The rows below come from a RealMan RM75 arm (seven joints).
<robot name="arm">
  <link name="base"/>
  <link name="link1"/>
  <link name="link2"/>
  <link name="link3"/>
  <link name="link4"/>
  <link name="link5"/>
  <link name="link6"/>
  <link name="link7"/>
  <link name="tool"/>
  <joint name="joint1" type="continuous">
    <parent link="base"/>
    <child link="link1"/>
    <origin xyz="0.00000 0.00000 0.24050" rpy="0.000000 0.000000 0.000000"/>
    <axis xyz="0 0 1"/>
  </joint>
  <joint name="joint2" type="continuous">
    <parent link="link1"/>
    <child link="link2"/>
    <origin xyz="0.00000 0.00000 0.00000" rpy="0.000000 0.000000 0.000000"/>
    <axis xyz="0 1 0"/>
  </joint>
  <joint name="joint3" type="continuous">
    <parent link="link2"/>
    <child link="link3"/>
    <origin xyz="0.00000 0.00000 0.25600" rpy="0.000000 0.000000 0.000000"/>
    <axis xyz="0 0 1"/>
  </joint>
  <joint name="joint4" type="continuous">
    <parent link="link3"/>
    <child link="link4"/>
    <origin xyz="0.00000 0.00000 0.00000" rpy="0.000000 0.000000 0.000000"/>
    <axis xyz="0 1 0"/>
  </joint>
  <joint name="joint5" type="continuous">
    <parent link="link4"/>
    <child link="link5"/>
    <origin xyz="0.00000 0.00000 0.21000" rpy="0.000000 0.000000 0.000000"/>
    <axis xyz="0 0 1"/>
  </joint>
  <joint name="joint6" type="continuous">
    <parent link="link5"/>
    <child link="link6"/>
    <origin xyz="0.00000 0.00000 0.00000" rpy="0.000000 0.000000 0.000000"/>
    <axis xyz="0 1 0"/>
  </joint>
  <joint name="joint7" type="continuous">
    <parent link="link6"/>
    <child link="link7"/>
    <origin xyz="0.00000 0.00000 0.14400" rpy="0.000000 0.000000 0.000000"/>
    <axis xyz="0 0 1"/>
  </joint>
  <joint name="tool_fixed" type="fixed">
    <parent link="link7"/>
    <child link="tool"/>
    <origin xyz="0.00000 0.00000 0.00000" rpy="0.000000 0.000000 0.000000"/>
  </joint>
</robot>
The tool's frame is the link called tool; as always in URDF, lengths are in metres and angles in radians. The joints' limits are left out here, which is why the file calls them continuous.
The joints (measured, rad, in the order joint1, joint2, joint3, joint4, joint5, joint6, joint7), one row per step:
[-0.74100, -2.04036, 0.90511, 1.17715, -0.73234, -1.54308, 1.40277]
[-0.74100, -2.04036, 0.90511, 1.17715, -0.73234, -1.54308, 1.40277]
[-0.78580, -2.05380, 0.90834, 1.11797, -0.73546, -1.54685, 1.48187]
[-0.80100, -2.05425, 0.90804, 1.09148, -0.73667, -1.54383, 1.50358]
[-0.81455, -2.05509, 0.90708, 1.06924, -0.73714, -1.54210, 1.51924]
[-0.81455, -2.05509, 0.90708, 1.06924, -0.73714, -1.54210, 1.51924]
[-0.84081, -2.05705, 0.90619, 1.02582, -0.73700, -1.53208, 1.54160]
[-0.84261, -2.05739, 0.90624, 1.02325, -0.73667, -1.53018, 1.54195]
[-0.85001, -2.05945, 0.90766, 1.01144, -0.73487, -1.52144, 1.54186]
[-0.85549, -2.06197, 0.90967, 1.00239, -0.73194, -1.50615, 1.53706]
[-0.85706, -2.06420, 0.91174, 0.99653, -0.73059, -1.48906, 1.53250]
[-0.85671, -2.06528, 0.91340, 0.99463, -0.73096, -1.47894, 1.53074]
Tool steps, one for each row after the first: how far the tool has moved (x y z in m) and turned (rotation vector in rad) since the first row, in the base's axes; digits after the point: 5 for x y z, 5 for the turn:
[0.00000, 0.00000, 0.00000, 0.00000, 0.00000, 0.00000]
[0.01116, 0.00213, -0.01621, -0.06202, 0.00458, -0.07968]
[0.01339, 0.00346, -0.02074, -0.07897, 0.00481, -0.09747]
[0.01556, 0.00447, -0.02467, -0.09366, 0.00389, -0.11032]
[0.01556, 0.00447, -0.02467, -0.09366, 0.00389, -0.11032]
[0.01979, 0.00694, -0.03236, -0.11609, 0.00125, -0.12813]
[0.02014, 0.00725, -0.03287, -0.11629, 0.00109, -0.12854]
[0.02149, 0.00839, -0.03559, -0.11818, 0.00054, -0.12844]
[0.02245, 0.01021, -0.03786, -0.11205, 0.00053, -0.12420]
[0.02248, 0.01193, -0.03941, -0.10170, -0.00014, -0.11905]
[0.02238, 0.01287, -0.04002, -0.09459, -0.00068, -0.11717]

